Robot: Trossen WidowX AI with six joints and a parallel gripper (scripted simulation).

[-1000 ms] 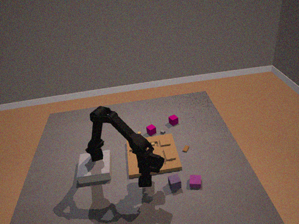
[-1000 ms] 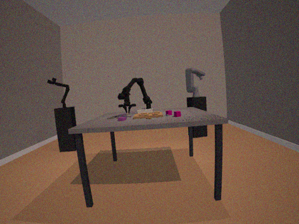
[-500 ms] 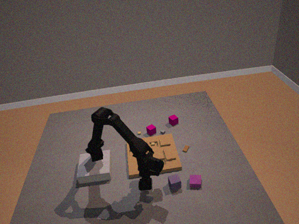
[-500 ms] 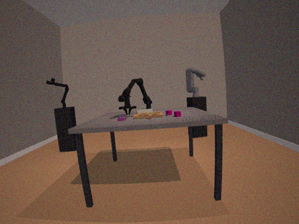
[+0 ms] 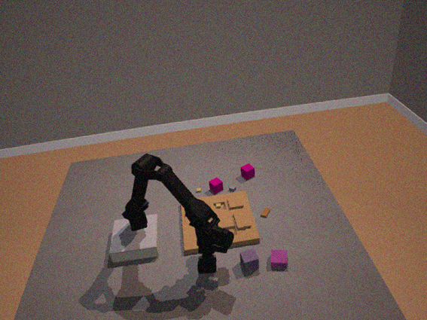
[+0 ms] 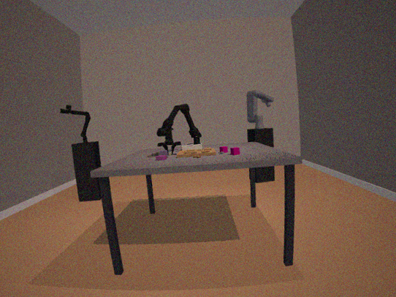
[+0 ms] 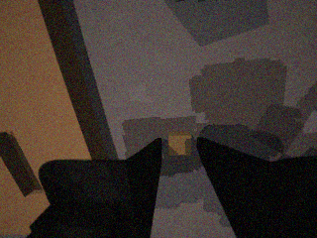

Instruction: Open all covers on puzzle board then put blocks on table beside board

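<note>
My gripper tip is now 23 cm to the right of the tan puzzle board, 10 cm short of it and 1 cm below it. Round my gripper tip: small tan piece (30 cm ahead, 18 cm to the left); small grey piece (8 cm to the right, 1 cm behind, 1 cm above); purple block (14 cm ahead, 5 cm to the right, 2 cm above).
</note>
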